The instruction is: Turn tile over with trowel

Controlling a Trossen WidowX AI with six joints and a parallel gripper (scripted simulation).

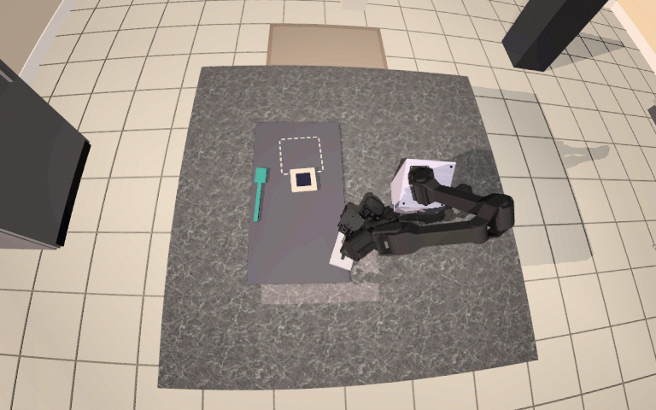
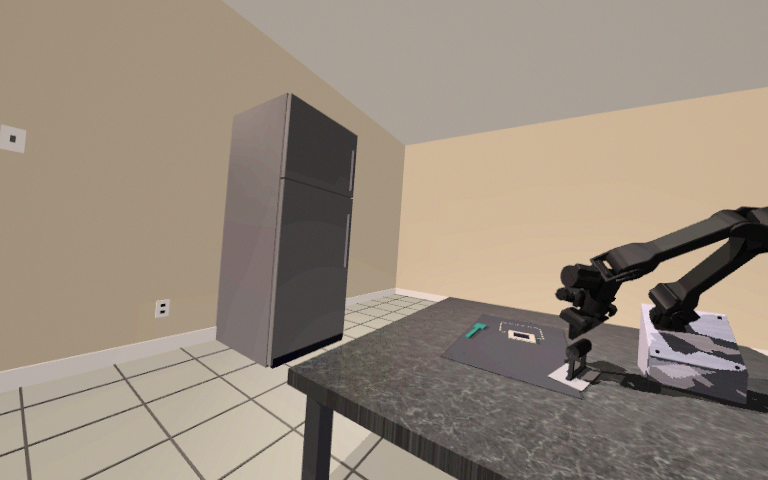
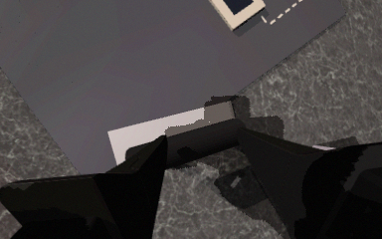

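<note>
Right now the grey mat is 170 mm ahead of my gripper tip, 160 mm to the right of it and 120 mm below it. Round my gripper tip: teal trowel 310 mm ahead, 180 mm to the right, 100 mm below; then tile 150 mm ahead, 220 mm to the right, 100 mm below.
</note>
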